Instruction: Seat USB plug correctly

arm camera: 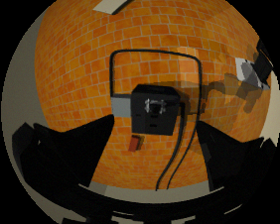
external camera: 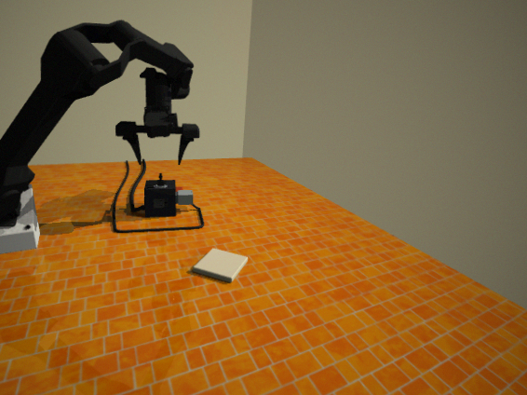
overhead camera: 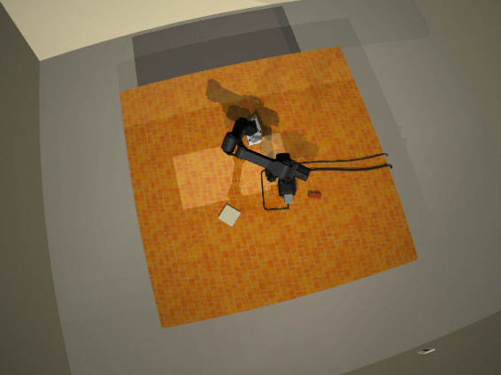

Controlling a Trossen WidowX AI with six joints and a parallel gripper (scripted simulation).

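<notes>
My gripper tip is now 4 cm above the USB plug. From my gripper tip the other things lie so: flat white pad (8 cm ahead, 27 cm to the right, 13 cm below).
</notes>
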